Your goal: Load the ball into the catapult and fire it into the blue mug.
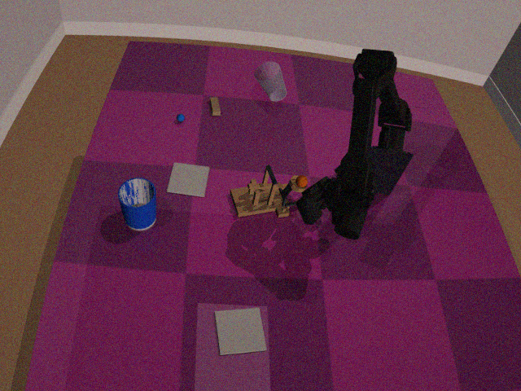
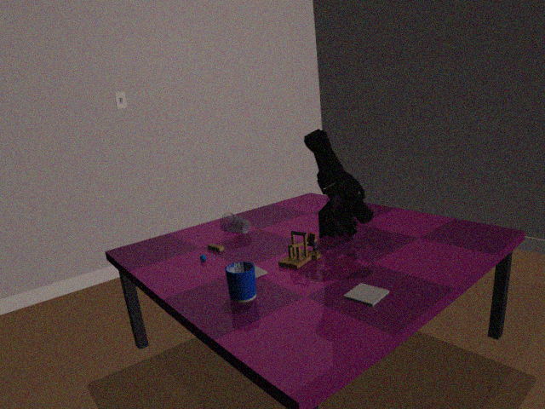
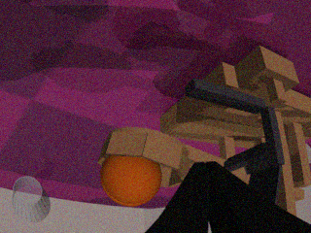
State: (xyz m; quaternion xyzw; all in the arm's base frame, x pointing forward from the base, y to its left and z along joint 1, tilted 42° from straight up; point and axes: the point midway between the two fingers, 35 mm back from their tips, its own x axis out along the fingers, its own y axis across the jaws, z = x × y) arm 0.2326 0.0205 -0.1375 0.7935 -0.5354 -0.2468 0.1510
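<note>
The orange ball lies 50 mm to the right of my gripper tip, 10 mm below it and 10 mm behind it. Also, from my gripper tip: wooden catapult 60 mm ahead, 20 mm to the right, 20 mm below; then wooden block 410 mm to the right, 180 mm ahead, 60 mm below; then blue mug 410 mm ahead, 40 mm below, 10 mm to the left.
</note>
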